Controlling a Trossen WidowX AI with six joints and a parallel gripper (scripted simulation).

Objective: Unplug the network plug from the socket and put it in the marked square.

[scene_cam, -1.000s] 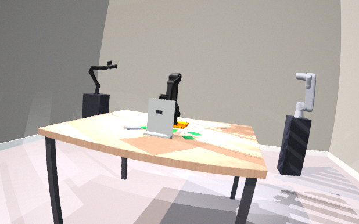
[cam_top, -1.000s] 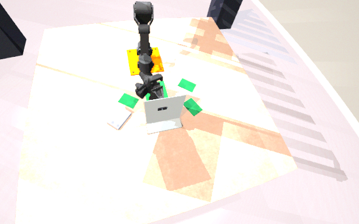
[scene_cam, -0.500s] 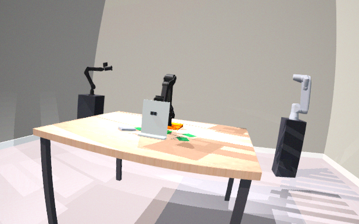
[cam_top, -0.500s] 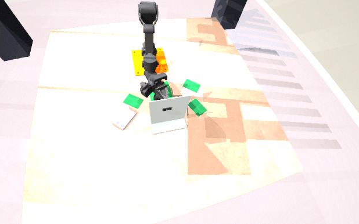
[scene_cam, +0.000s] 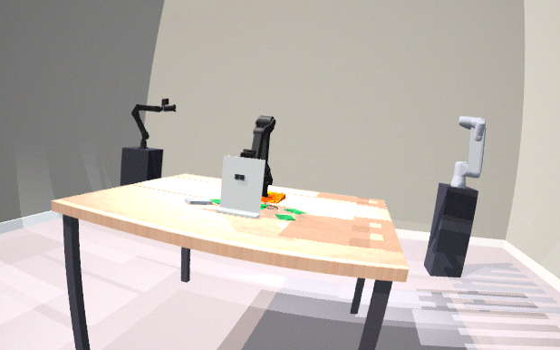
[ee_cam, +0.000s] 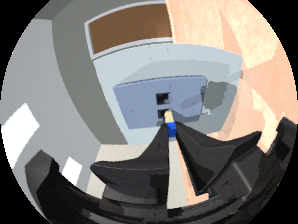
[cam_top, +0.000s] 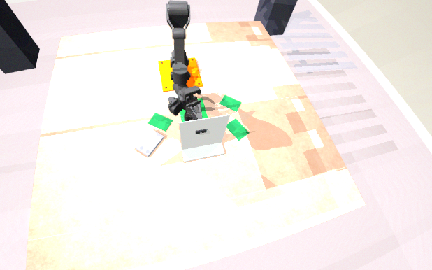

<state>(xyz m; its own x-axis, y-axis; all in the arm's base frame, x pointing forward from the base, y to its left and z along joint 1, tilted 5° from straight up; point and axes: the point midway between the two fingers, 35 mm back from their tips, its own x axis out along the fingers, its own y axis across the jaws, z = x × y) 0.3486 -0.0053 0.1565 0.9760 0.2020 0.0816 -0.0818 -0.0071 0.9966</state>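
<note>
Right now the grey panel is 4 cm below my gripper tip, 4 cm ahead of it and 1 cm to the right of it. Round my gripper tip: blue network plug: right at my gripper tip; flat grey card: 21 cm to the right, 13 cm below, 4 cm behind.
</note>
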